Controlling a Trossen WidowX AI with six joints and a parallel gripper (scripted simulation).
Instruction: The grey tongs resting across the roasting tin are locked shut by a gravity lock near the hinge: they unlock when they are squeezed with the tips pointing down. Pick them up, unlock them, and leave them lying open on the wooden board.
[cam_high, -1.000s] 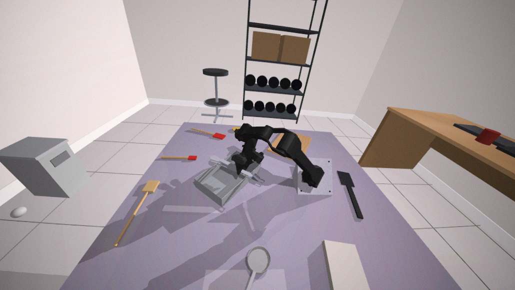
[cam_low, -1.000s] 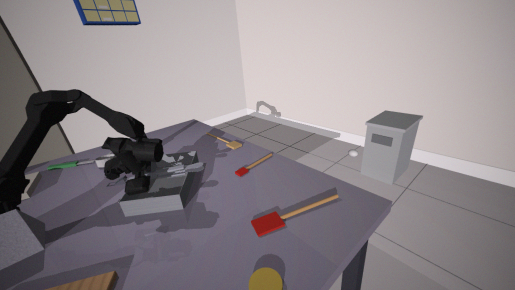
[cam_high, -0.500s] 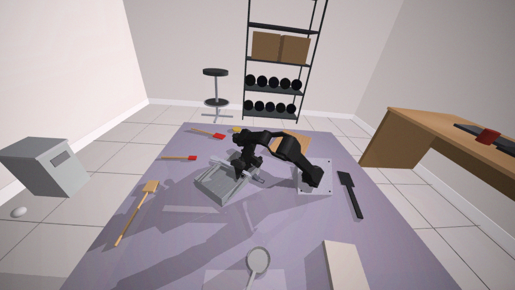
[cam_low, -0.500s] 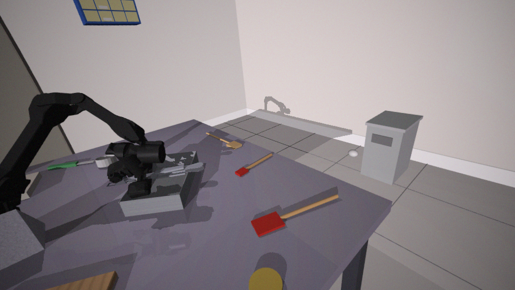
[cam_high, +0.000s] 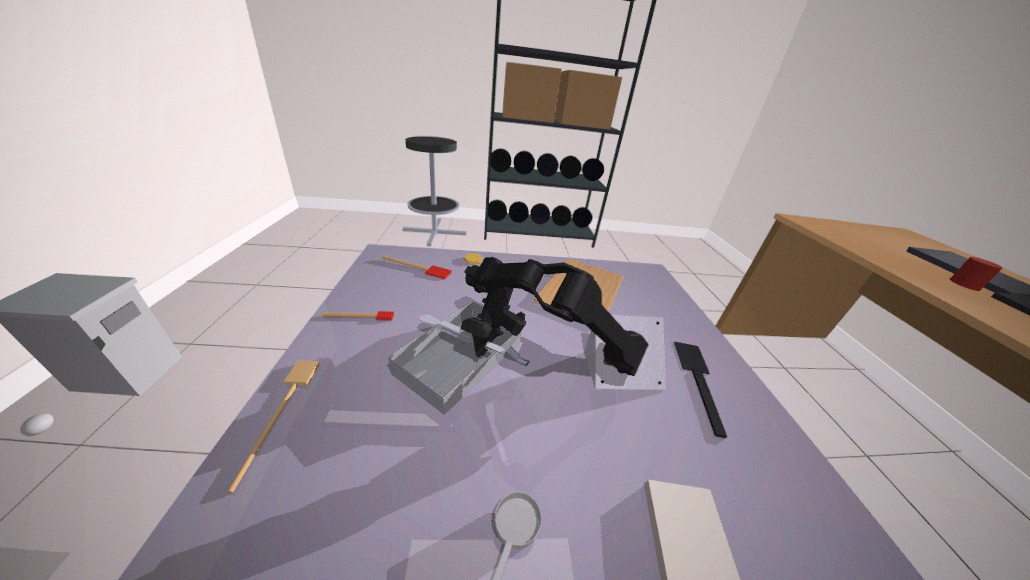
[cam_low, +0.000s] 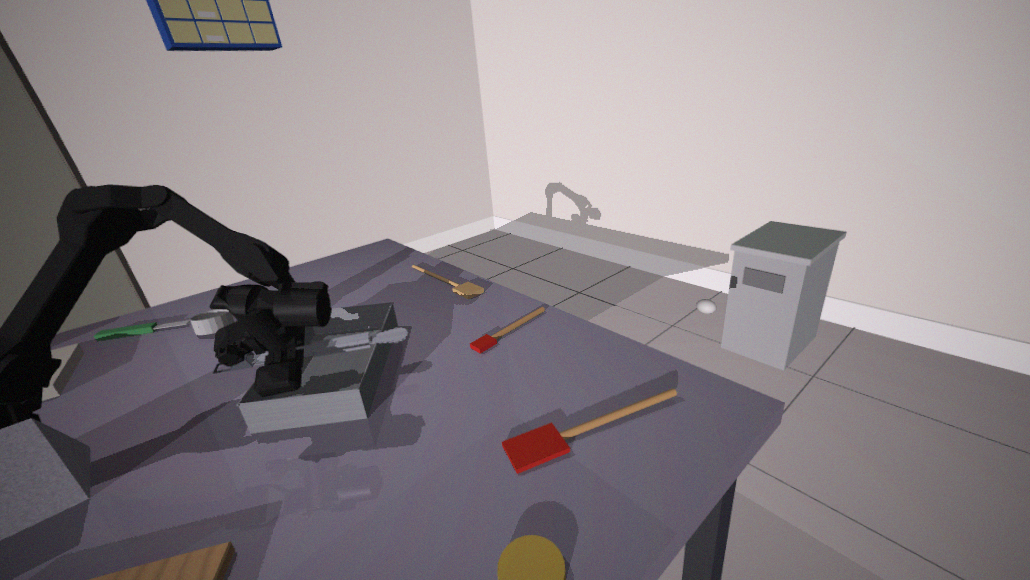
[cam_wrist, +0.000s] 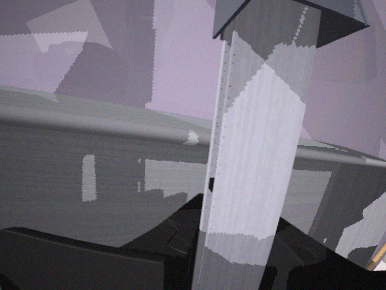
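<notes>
Now: the grey roasting tin 50 mm ahead of my gripper tip, 20 mm to the right of it and 10 mm below it. The rest, counted from my gripper tip: wooden board 420 mm to the right, 330 mm behind, 30 mm below; then green-handled tool 470 mm to the left, 230 mm behind, 30 mm below; then pale board 410 mm behind, 360 mm to the left, 20 mm below.
</notes>
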